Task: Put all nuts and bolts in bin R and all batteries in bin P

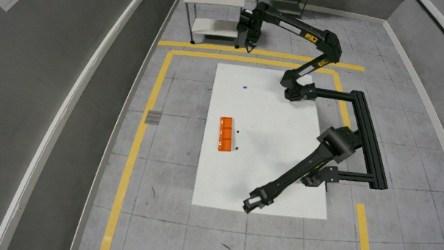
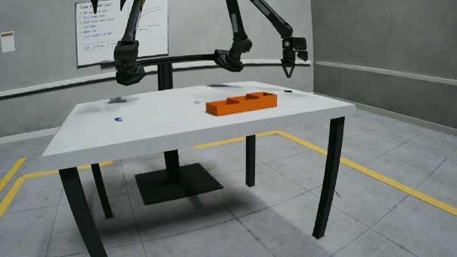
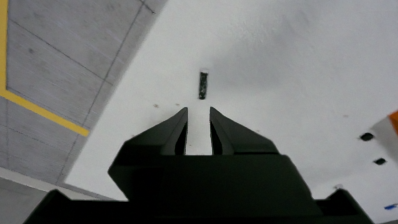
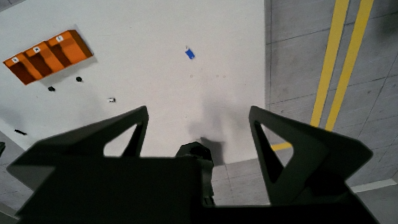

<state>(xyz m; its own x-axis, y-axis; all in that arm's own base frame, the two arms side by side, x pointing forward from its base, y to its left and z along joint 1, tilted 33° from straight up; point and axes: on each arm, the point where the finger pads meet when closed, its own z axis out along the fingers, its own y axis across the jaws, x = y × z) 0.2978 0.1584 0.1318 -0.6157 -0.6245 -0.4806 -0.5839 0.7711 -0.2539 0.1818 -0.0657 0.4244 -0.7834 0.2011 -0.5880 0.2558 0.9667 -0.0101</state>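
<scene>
The black elongated item lies 1 cm to the right of my left hand and 8 cm below it. The rest, counted from my left hand: pale part (3 cm behind, 51 cm to the right, 7 cm below); blue item (2 cm ahead, 86 cm to the right, 8 cm below); orange bin (18 cm ahead, 43 cm to the right, 6 cm below).
</scene>
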